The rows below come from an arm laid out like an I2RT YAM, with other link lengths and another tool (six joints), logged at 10 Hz.
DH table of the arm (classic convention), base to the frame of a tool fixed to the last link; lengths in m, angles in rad. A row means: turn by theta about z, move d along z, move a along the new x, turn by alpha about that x. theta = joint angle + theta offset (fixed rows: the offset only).
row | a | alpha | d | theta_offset
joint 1 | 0.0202 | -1.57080 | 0.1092 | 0.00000
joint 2 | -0.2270 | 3.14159 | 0.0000 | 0.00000
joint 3 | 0.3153 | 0.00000 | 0.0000 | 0.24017
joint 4 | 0.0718 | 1.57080 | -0.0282 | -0.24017
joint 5 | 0.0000 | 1.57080 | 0.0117 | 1.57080
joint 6 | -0.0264 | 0.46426 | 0.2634 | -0.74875
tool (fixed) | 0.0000 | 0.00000 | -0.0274 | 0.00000
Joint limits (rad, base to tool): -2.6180..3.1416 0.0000..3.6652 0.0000..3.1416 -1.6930..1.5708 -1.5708..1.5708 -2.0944..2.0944
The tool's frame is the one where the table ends.
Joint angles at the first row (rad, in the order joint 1, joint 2, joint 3, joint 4, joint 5, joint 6):
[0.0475, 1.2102, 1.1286, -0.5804, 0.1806, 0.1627]
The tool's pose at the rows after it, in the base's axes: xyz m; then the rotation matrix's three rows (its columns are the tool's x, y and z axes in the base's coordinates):
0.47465, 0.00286, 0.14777; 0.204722, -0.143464, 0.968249; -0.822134, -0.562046, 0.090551; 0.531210, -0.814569, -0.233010
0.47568, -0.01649, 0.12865; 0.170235, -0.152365, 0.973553; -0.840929, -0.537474, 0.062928; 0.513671, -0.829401, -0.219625
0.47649, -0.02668, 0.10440; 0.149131, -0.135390, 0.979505; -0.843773, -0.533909, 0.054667; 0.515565, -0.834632, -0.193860
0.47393, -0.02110, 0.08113; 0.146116, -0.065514, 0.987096; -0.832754, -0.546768, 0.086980; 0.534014, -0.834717, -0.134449
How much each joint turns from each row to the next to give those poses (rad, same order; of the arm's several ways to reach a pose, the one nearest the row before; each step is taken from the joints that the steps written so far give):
[-0.0462, -0.0427, -0.0752, 0.0736, -0.0080, 0.0031]
[-0.0576, -0.0168, -0.0793, 0.0729, -0.0332, 0.0061]
[-0.0312, -0.0248, -0.1137, 0.1160, -0.0209, -0.0088]
[-0.0016, -0.0652, -0.1667, 0.1659, -0.0279, -0.0241]

